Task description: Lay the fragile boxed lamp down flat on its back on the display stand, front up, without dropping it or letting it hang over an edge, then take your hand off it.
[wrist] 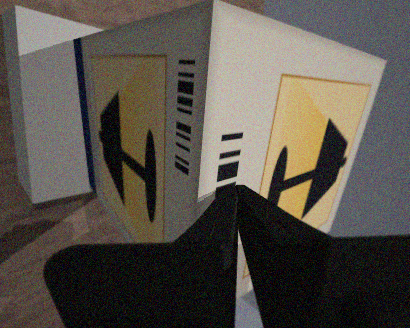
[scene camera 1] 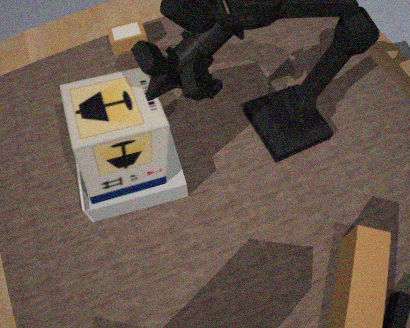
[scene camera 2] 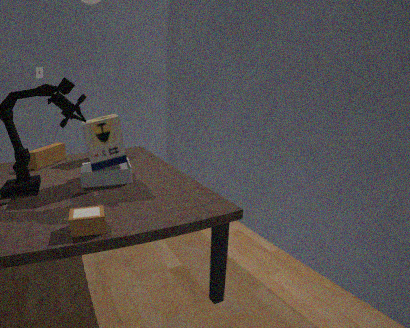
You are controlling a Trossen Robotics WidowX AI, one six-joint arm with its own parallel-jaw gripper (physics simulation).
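Places are measured from the arm's base along level axes (x ahead, y left, z up), in metres.
Pixels of known places: gripper, fingertip midpoint: [wrist: 235, 194] [scene camera 1: 147, 98] [scene camera 2: 85, 121]; arm's base, link origin: [scene camera 1: 293, 127] [scene camera 2: 23, 179].
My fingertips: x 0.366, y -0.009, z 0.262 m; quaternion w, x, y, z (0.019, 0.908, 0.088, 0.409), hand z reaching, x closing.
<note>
Ahead of a thing's pixels: the offset from my fingertips to its top centre.
The boxed lamp [scene camera 1: 120, 160] [scene camera 2: 103, 140] [wrist: 190, 100], white with yellow lamp pictures, barcodes and a navy band near its bottom, stands on end on the white display stand [scene camera 1: 140, 204] [scene camera 2: 107, 178] [wrist: 55, 120]. In scene camera 2 it is tilted a little, its top leaning toward the arm and the far side of its bottom raised. My gripper [scene camera 1: 149, 98] [scene camera 2: 85, 121] [wrist: 235, 194] is shut and empty. Its fingertips are at the box's upper edge on the arm side, by the barcodes; whether they touch is hard to tell. They hide part of the box in the wrist view.
A small brown box with a white top @(dx -0.010, dy -0.517, dz -0.239 m) [scene camera 1: 129, 47] [scene camera 2: 87, 227] lies near the table's edge. A long orange-brown block @(dx -0.306, dy +0.476, dz -0.189 m) [scene camera 1: 370, 270] [scene camera 2: 49, 156] lies on the other side of the stand. The arm's black base [scene camera 1: 287, 127] [scene camera 2: 22, 185] stands beside the stand.
</note>
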